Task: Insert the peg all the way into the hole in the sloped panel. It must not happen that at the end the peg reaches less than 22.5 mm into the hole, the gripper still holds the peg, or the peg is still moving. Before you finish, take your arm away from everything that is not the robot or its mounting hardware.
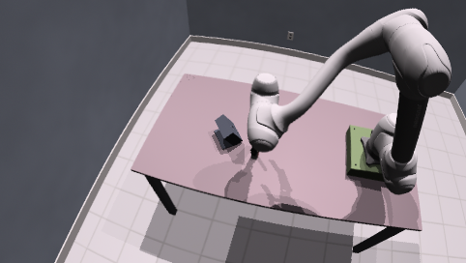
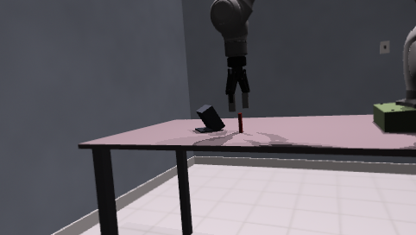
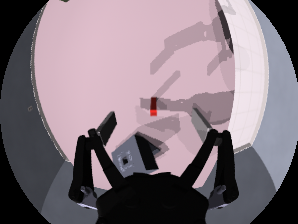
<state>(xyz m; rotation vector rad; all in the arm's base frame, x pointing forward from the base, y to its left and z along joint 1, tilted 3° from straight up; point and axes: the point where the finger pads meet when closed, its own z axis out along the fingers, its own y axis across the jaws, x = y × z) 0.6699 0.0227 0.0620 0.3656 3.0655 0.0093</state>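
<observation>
Now: the red peg 6 cm below my hand.
</observation>
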